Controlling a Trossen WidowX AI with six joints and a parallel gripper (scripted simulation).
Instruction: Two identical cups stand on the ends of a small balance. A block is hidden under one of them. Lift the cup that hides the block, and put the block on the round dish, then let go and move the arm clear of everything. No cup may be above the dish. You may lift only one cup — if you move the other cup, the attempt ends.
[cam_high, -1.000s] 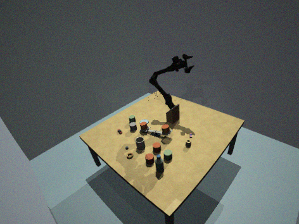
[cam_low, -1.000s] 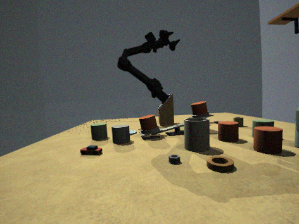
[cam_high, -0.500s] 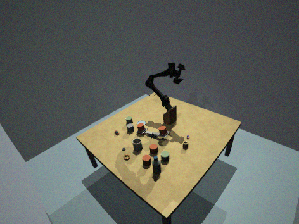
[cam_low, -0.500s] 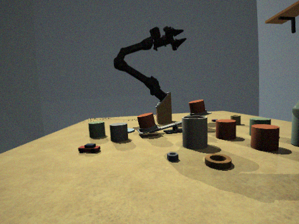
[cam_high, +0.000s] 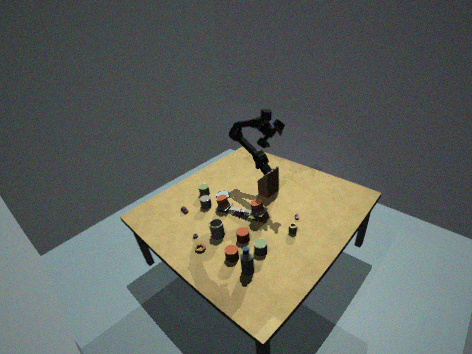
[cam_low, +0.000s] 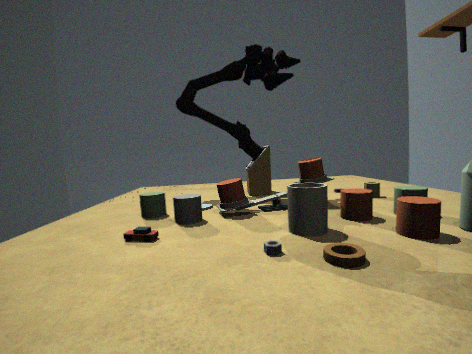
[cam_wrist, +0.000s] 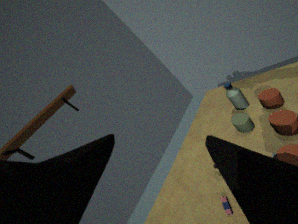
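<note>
The pale green block is 18 cm ahead of my gripper tip, 29 cm to the right of it and 43 cm below it. The rest, counted from my gripper tip: bottle 51 cm ahead, 14 cm to the left, 36 cm below; grey cylinder 22 cm ahead, 40 cm to the right, 43 cm below; light blue round dish 7 cm ahead, 39 cm to the right, 47 cm below.
</note>
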